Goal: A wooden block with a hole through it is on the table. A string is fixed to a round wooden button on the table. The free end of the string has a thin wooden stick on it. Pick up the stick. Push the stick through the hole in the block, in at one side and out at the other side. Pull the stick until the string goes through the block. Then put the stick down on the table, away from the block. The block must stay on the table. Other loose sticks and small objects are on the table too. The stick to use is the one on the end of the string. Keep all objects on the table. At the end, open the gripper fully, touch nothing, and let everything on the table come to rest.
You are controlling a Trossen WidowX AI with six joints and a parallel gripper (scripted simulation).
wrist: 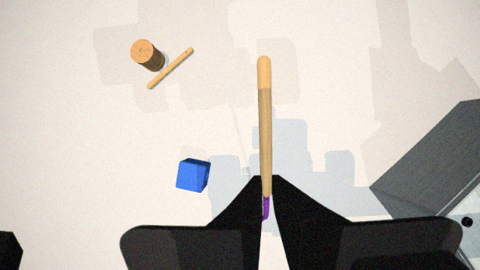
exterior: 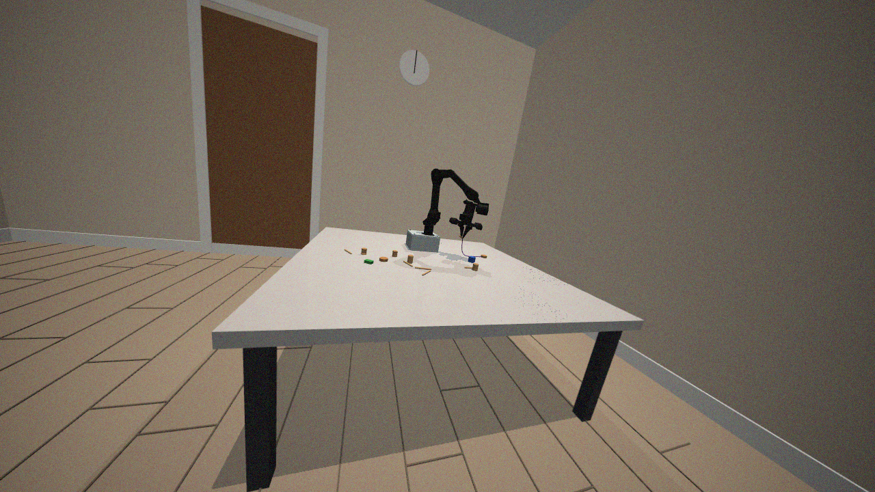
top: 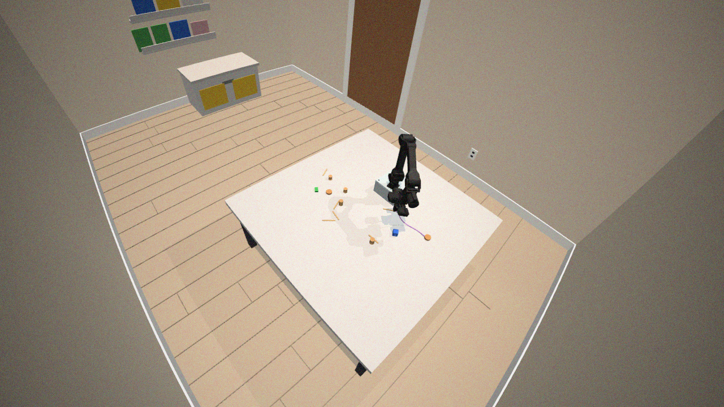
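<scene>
My gripper tip is now 50 mm short of the blue wooden block, 60 mm to the right of it and 110 mm above it. The rest, counted from my gripper tip: thin wooden stick: 10 mm ahead, 10 mm to the right, 10 mm above; purple string: right at my gripper tip; short round wooden block: 180 mm ahead, 10 mm to the right, 110 mm below.
</scene>
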